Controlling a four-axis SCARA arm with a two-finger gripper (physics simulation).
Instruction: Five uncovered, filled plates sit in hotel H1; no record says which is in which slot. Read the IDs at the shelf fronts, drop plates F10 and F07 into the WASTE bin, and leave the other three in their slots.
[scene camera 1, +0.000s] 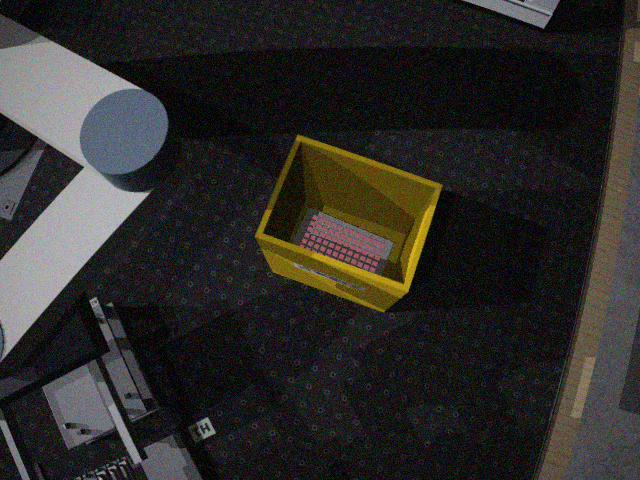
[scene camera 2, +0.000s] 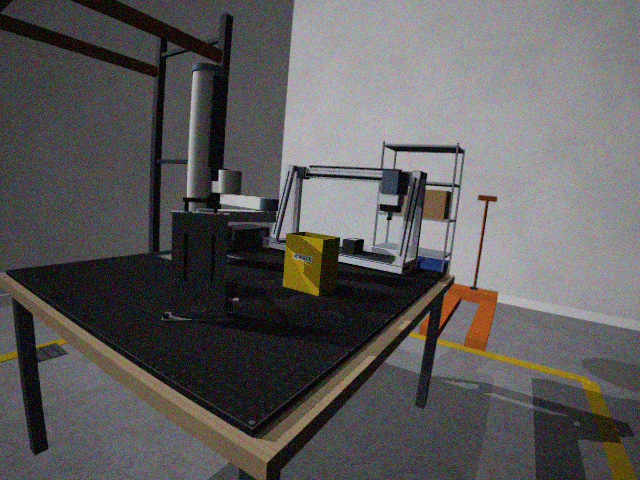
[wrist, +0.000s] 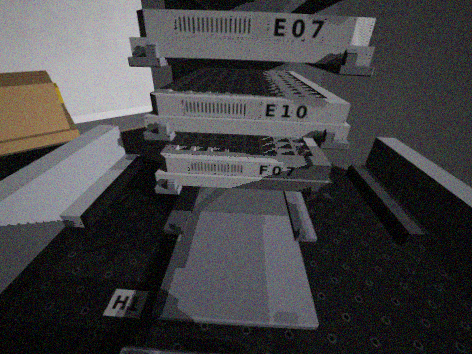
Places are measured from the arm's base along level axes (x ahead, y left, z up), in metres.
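Where they show: gripper, fingertip midpoint: (wrist: 244, 150).
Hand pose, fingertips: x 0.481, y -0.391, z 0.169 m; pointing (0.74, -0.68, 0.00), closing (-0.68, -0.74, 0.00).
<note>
Each offset is from my fingertips to the top centre of the thing. "pt": to the spot under its first point.
My gripper (wrist: 244, 150) (scene camera 1: 81, 468) is open and empty in the wrist view. Its two fingers stand wide apart, in front of and to either side of hotel H1 (wrist: 230, 295) (scene camera 2: 179, 258). Three plates show at its shelf fronts: plate E07 {0.040 m ahead, 0.037 m right, 0.054 m up} (wrist: 220, 37) on top, plate E10 {0.040 m ahead, 0.037 m right, 0.026 m up} (wrist: 210, 107) below it, and plate F07 {0.040 m ahead, 0.037 m right, 0.003 m down} (wrist: 220, 165) lowest. Plate F07 is level between the fingers, untouched. No front reading F10 shows. The yellow WASTE bin {0.165 m ahead, 0.365 m left, 0.044 m up} (scene camera 1: 310, 279) (scene camera 2: 305, 276) holds a plate with pink wells {0.162 m ahead, 0.360 m left, 0.136 m down} (scene camera 1: 343, 242), whose ID is hidden.
The H1 label {pt 0.067 m ahead, 0.074 m left, 0.156 m down} (wrist: 125, 303) (scene camera 1: 202, 428) lies beside the hotel's base. A pale pinned nest {0.097 m back, 0.091 m left, 0.086 m down} (scene camera 1: 77, 405) lies at lower left in scene camera 1. The blue-capped arm joint (scene camera 1: 124, 131) is left of the bin. A gantry machine (scene camera 2: 415, 222) stands behind the bin.
</note>
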